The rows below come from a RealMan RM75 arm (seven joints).
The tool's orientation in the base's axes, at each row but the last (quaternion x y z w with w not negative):
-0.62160, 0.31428, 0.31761, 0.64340
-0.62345, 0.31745, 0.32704, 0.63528
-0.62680, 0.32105, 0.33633, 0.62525
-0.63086, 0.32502, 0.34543, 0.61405
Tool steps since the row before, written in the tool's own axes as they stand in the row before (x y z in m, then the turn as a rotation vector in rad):
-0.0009, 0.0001, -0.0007, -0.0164, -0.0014, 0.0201
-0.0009, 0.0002, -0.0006, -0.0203, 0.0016, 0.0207
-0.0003, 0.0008, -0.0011, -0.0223, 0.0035, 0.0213
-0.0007, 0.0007, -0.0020, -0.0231, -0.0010, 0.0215
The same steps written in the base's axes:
-0.0006, -0.0007, 0.0006, -0.0085, 0.0198, 0.0145
-0.0007, -0.0006, 0.0006, -0.0133, 0.0203, 0.0160
-0.0008, -0.0011, -0.0002, -0.0160, 0.0208, 0.0165
-0.0009, -0.0020, 0.0002, -0.0127, 0.0212, 0.0197

